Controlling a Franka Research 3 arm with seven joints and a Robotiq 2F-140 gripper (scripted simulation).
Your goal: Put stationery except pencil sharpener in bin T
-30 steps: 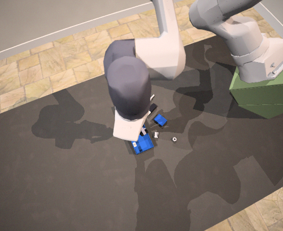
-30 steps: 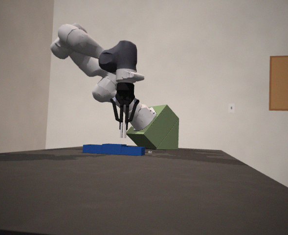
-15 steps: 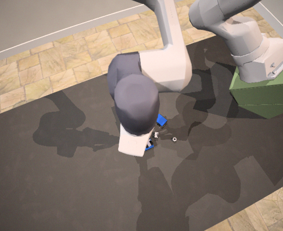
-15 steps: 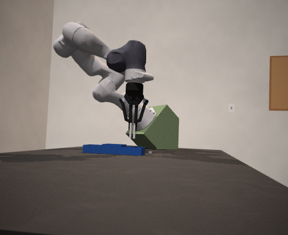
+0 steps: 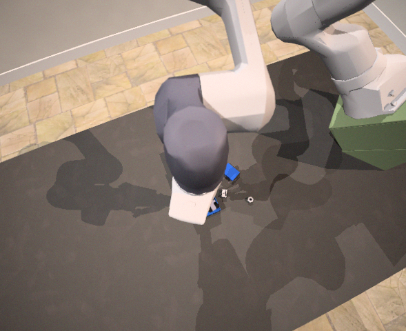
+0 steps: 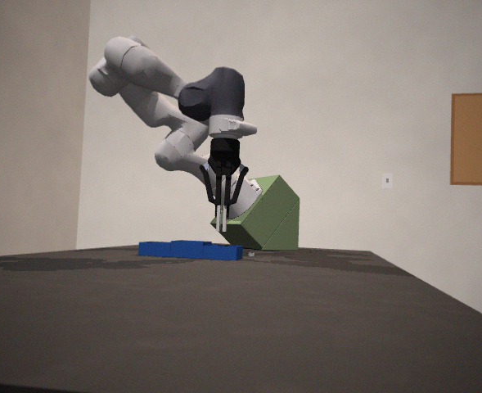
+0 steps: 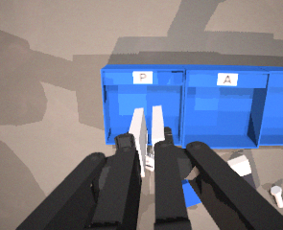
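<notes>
Now: hand 130 mm past the black-and-white block, 100 mm to the left of it and 90 mm above it. From my hand the other things lie so: nut: 130 mm behind, 100 mm below, 90 mm to the left; blue bin: 80 mm below, 70 mm to the right, 20 mm behind; flat blue block: 140 mm behind, 100 mm below, 30 mm to the right.
</notes>
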